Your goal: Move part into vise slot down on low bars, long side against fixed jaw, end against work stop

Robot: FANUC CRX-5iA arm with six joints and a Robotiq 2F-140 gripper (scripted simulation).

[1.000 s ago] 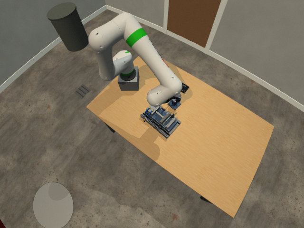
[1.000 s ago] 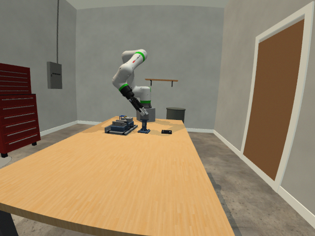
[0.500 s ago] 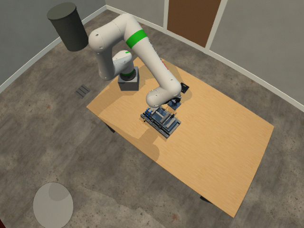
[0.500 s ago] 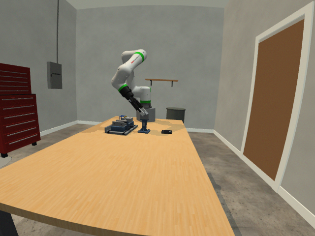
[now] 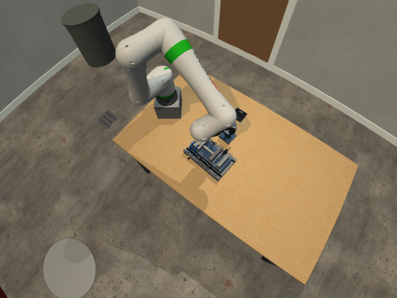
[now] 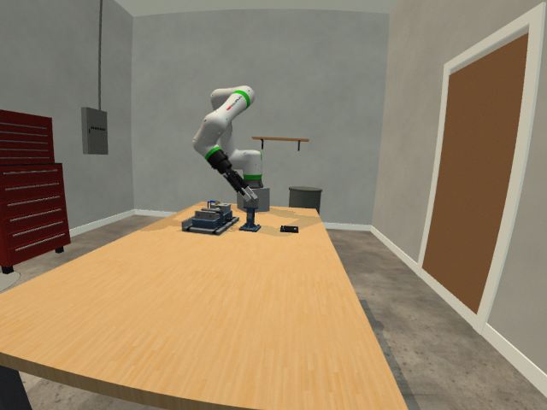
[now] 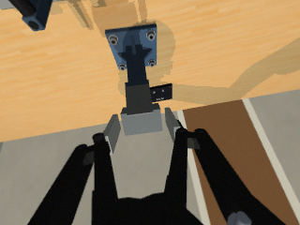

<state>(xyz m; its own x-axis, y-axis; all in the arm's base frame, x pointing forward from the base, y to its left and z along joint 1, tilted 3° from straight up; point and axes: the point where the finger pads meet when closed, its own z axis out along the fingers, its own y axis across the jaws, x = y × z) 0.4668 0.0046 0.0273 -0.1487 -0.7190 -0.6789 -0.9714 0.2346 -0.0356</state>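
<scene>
Now: hand 10 mm short of the part, 20 mm to the right of it and 20 mm above it. Round my hand: white cylinder rod 40 mm behind, 170 mm to the right, 100 mm below; work stop 50 mm ahead, 140 mm to the right, 80 mm below; moving jaw 10 mm ahead, 180 mm to the right, 100 mm below.
</scene>
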